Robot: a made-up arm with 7 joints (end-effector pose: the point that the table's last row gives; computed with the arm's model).
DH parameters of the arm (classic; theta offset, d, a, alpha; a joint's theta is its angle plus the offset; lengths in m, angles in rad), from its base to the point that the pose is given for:
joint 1: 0 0.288 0 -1.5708
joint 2: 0 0 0 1.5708
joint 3: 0 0.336 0.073 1.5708
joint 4: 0 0 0.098 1.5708
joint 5: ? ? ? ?
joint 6: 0 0 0.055 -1.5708
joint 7: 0 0.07 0 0
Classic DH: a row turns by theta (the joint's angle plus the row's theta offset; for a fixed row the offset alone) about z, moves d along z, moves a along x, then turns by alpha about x.
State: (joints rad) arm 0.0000 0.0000 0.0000 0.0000 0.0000 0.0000 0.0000
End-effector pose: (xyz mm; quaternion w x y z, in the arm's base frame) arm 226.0 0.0 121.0 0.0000 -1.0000 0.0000 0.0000
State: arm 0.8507 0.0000 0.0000 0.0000 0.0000 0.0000 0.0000
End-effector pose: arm 149.0 169.9 121.0 0.0000 -0.9109 -0.4126 0.0000
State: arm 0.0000 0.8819 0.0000 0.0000 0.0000 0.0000 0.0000
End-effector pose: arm 14.7 0.0 7.4 0.0000 -0.9043 0.0000 0.4268
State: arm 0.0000 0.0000 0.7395 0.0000 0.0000 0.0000 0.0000
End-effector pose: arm 167.0 152.3 121.0 0.0000 -0.9324 -0.3614 0.0000
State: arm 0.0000 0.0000 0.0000 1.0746 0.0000 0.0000 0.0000
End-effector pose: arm 588.2 0.0 519.1 0.0000 -0.8591 0.0000 -0.5118
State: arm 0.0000 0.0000 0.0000 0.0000 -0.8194 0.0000 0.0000
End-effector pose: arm 208.5 40.2 121.0 0.0000 -0.9172 -0.3983 0.0000
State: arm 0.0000 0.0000 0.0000 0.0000 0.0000 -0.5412 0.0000
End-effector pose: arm 254.2 0.0 159.3 0.0000 -0.9636 0.0000 -0.2673
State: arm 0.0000 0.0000 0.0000 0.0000 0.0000 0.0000 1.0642
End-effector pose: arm 226.0 0.0 121.0 0.0000 -0.8617 0.5073 0.0000
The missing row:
joint 5: 0 0.433 0 1.5708
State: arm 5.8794 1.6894 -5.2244 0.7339 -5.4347 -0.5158 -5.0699
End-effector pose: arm 210.1 350.2 -19.0 0.0674 -0.4563 0.7920 0.4000
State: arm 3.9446 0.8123 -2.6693 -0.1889 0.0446 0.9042 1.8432
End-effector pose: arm 99.4 137.6 190.9 0.1747 0.8993 -0.3769 0.1370
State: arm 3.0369 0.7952 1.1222 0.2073 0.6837 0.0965 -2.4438
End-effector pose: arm -45.8 -262.7 79.2 0.0384 0.9003 -0.1914 0.3890
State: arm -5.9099 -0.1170 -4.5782 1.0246 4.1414 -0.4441 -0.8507
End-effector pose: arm -318.3 403.5 408.8 0.0614 -0.8188 0.4325 0.3725
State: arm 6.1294 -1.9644 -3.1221 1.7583 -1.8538 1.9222 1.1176
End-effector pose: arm -292.0 117.6 -385.3 0.1846 -0.2464 0.5530 0.7742
